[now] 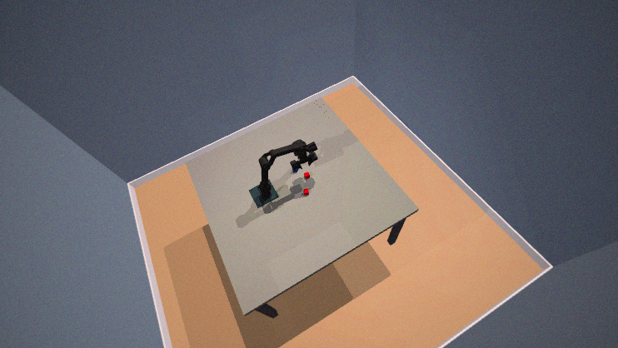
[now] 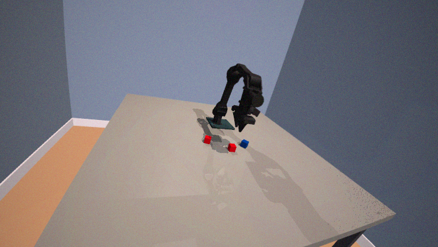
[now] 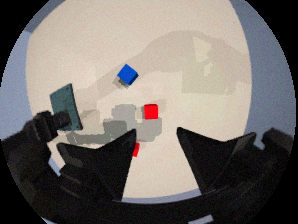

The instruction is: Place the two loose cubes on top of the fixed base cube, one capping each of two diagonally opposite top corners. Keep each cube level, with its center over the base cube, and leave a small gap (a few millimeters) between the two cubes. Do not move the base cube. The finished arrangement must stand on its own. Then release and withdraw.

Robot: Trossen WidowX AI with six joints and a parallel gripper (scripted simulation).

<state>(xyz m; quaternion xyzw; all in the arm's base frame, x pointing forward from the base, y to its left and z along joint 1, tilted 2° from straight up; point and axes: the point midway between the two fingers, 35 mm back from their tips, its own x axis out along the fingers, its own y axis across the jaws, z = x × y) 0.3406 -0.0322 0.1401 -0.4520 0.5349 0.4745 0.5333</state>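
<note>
My gripper tip is now 40 mm past the blue cube, 100 mm to the right of it and 110 mm above it.
</note>
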